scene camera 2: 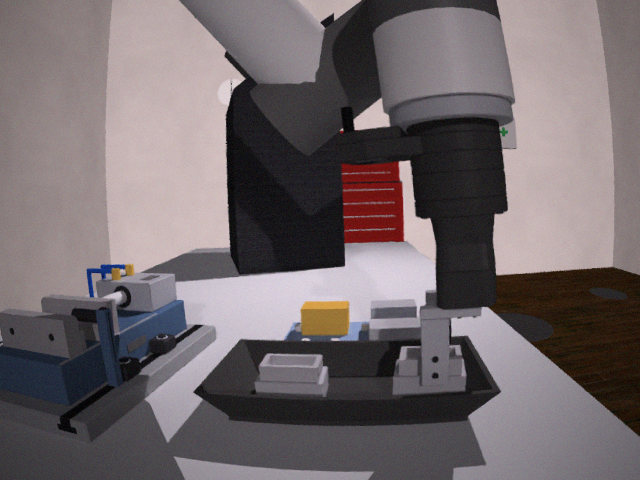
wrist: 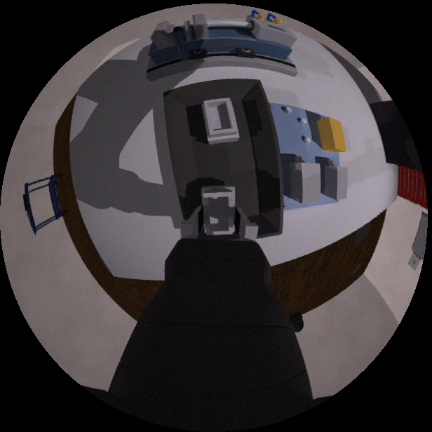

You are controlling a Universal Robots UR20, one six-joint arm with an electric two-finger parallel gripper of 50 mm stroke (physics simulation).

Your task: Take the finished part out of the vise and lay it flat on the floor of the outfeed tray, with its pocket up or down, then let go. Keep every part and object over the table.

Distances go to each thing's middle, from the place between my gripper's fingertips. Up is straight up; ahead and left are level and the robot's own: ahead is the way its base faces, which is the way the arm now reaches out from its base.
The blue plate (wrist: 290, 132) lies 19 cm behind my hand, 6 cm to the right of it and 4 cm below it. Also, from my hand: yellow block (scene camera 2: 317, 318) (24 cm behind, 10 cm to the right, 2 cm below).
